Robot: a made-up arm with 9 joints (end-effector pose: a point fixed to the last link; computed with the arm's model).
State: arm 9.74 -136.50 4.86 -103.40 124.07 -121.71 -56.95 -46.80 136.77
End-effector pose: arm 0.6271 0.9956 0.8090 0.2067 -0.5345 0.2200 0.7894
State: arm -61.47 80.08 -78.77 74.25 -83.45 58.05 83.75 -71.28 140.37
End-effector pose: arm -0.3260 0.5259 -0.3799 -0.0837 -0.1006 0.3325 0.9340
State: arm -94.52 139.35 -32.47 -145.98 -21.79 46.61 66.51 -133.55 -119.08
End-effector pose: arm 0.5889 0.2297 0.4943 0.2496 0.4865 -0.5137 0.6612
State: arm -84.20 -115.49 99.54 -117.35 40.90 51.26 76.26 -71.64 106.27
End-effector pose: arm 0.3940 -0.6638 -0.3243 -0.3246 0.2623 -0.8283 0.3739
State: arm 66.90 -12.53 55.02 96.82 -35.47 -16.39 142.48 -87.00 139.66
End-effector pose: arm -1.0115 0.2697 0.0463 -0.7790 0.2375 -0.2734 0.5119
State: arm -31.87 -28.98 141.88 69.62 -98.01 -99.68 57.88 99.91 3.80
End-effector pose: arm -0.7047 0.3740 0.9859 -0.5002 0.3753 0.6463 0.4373
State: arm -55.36 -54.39 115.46 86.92 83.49 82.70 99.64 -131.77 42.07
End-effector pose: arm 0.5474 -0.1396 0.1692 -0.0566 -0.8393 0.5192 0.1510
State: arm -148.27 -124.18 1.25 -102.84 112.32 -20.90 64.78 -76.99 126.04
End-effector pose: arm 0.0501 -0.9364 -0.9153 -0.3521 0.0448 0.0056 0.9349
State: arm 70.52 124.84 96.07 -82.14 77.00 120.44 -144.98 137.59 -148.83
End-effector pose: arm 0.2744 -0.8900 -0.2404 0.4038 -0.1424 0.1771 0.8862
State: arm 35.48 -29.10 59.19 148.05 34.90 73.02 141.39 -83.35 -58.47
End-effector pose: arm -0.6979 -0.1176 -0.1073 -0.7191 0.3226 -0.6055 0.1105
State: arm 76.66 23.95 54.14 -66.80 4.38 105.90 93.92 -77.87 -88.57
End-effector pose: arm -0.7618 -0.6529 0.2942 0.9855 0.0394 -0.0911 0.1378
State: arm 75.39 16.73 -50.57 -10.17 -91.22 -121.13 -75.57 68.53 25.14
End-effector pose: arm -0.7386 -0.0105 -0.0264 -0.0835 -0.9625 0.1217 0.2277
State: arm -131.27 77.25 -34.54 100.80 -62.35 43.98 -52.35 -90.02 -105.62
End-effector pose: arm -0.2015 0.5562 0.8020 0.5288 -0.5801 -0.4198 0.4556
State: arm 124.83 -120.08 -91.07 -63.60 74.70 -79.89 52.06 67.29 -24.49
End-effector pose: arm 0.3268 0.7197 -1.1005 -0.2980 0.7380 -0.4424 0.4133
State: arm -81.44 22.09 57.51 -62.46 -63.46 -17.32 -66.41 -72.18 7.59
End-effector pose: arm -1.0704 0.0799 0.7187 -0.9365 0.1725 0.2922 0.0885
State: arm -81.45 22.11 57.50 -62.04 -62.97 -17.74 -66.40 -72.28 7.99
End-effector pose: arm -1.0690 0.0818 0.7186 -0.9370 0.1718 0.2920 0.0852
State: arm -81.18 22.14 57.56 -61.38 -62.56 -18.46 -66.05 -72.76 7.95
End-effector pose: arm -1.0657 0.0850 0.7207 -0.9364 0.1692 0.2968 0.0802
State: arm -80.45 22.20 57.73 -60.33 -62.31 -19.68 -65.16 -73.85 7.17
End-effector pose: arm -1.0595 0.0907 0.7261 -0.9339 0.1641 0.3093 0.0727
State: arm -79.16 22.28 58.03 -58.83 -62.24 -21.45 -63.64 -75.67 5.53
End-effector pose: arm -1.0494 0.0996 0.7348 -0.9286 0.1561 0.3309 0.0623
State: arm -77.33 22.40 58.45 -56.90 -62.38 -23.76 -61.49 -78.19 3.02
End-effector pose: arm -1.0351 0.1126 0.7454 -0.9194 0.1465 0.3617 0.0499
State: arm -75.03 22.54 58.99 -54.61 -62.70 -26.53 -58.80 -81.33 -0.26
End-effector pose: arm -1.0164 0.1298 0.7560 -0.9054 0.1366 0.4004 0.0363
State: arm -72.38 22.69 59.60 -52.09 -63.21 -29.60 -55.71 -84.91 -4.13
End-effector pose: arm -0.9944 0.1503 0.7637 -0.8864 0.1274 0.4444 0.0233
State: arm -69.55 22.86 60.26 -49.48 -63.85 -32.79 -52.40 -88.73 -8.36
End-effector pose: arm -0.9700 0.1726 0.7668 -0.8628 0.1198 0.4909 0.0123
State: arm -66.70 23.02 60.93 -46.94 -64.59 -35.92 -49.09 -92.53 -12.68
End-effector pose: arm -0.9455 0.1948 0.7644 -0.8362 0.1143 0.5363 0.0041
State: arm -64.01 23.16 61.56 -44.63 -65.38 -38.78 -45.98 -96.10 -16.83
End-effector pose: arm -0.9228 0.2145 0.7572 0.8088 -0.1101 -0.5777 0.0009
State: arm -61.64 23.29 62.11 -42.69 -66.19 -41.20 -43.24 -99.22 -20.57
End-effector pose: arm -0.9033 0.2305 0.7470 0.7829 -0.1068 -0.6129 0.0028
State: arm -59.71 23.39 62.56 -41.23 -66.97 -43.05 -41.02 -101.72 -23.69
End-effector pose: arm -0.8883 0.2420 0.7364 0.7609 -0.1041 -0.6405 0.0027
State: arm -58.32 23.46 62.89 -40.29 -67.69 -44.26 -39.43 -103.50 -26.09
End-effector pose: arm -0.8780 0.2490 0.7278 0.7443 -0.1014 -0.6601 0.0014
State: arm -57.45 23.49 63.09 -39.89 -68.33 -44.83 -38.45 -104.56 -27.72
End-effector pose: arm -0.8721 0.2519 0.7223 -0.7337 0.0990 0.6722 0.0005
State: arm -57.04 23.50 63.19 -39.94 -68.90 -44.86 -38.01 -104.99 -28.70
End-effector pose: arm -0.8700 0.2519 0.7203 -0.7286 0.0969 0.6780 0.0024
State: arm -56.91 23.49 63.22 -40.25 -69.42 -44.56 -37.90 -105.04 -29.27
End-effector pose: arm -0.8702 0.2500 0.7204 -0.7270 0.0948 0.6801 0.0043
